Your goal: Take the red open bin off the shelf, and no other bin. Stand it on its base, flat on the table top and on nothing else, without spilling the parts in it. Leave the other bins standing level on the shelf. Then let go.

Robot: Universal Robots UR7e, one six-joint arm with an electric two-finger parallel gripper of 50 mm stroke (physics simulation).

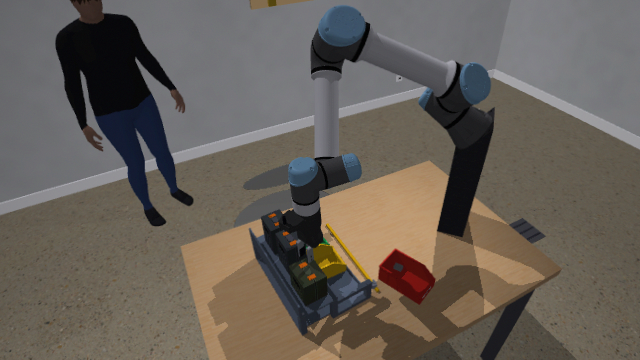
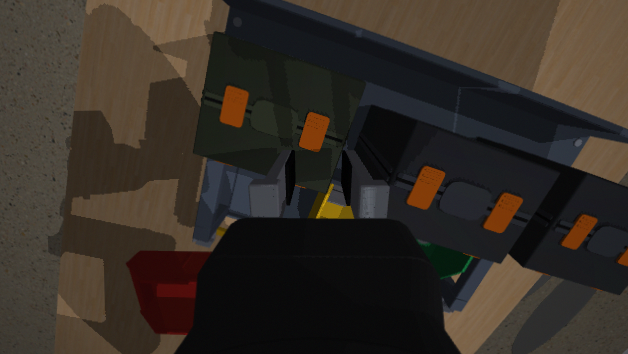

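Where they show: gripper, fingertip midpoint: (image 1: 306,257) (image 2: 318,167); arm's base at its link origin: (image 1: 474,132).
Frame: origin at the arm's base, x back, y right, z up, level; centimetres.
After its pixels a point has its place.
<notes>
The red open bin (image 1: 406,276) @(x -36.5, y -4.2, z -42.6 cm) (image 2: 165,290) @(x -34.7, y -10.6, z -42.7 cm) stands upright on its base on the table top (image 1: 385,210) @(x -14.9, y 23.8, z -43.0 cm), apart from the shelf. A grey part (image 1: 398,267) @(x -36.3, y -0.2, z -41.2 cm) shows inside it. My gripper (image 1: 305,256) @(x -67.1, y 13.5, z -21.7 cm) (image 2: 318,167) @(x -67.1, y 13.5, z -21.7 cm) is open, with nothing held between its fingers. It is over the shelf (image 1: 354,300) @(x -57.7, y 1.4, z -41.4 cm) (image 2: 415,102) @(x -71.4, y 22.6, z -32.8 cm), beside the dark green case and above the yellow bin, away from the red bin. The yellow bin (image 1: 331,262) @(x -51.7, y 19.1, z -42.2 cm) (image 2: 337,209) @(x -54.6, y 17.7, z -42.0 cm) and the green bin (image 1: 325,242) @(x -48.3, y 25.8, z -39.0 cm) (image 2: 447,259) @(x -50.2, y 34.2, z -38.3 cm) are on the shelf, both partly hidden; the green bin's tilt cannot be told.
A dark green case (image 1: 309,287) @(x -72.6, y 6.0, z -24.2 cm) (image 2: 280,75) @(x -72.3, y 10.6, z -23.2 cm) and two black cases with orange latches stand in a row along the shelf's back, close to my fingers. A yellow strip (image 1: 350,252) @(x -43.2, y 17.4, z -42.0 cm) lies between shelf and red bin. A person (image 1: 112,65) stands beyond the table.
</notes>
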